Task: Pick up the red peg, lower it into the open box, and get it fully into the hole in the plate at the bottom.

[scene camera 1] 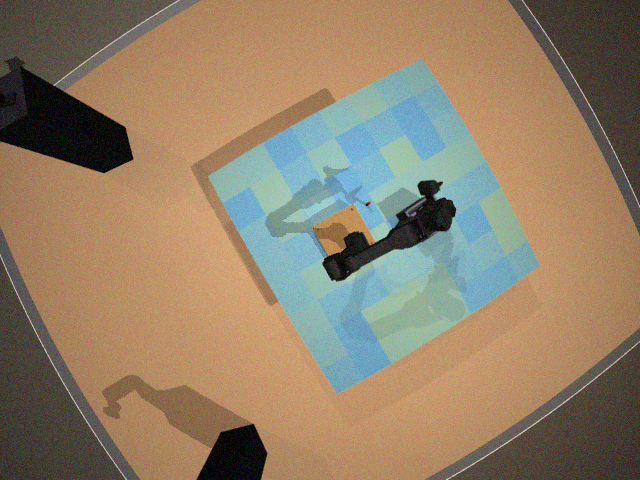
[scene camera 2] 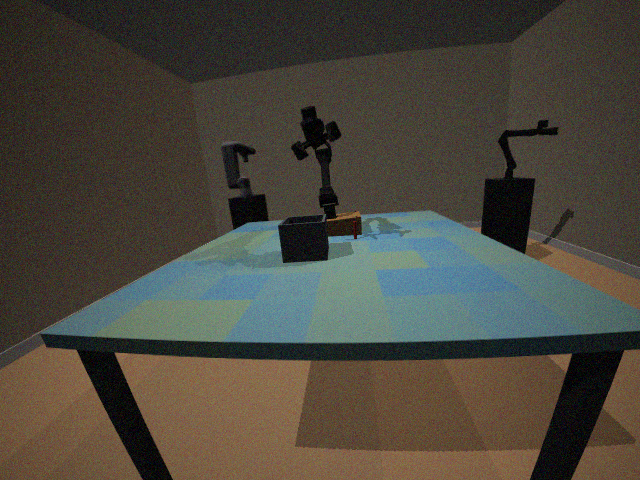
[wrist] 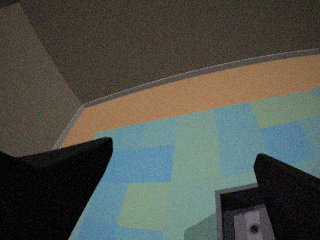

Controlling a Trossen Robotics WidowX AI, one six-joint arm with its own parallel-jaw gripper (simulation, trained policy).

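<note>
Scene camera 1 shows me my gripper, and the wrist view gives me my gripper too. There is also a dark box that I can see.
</note>
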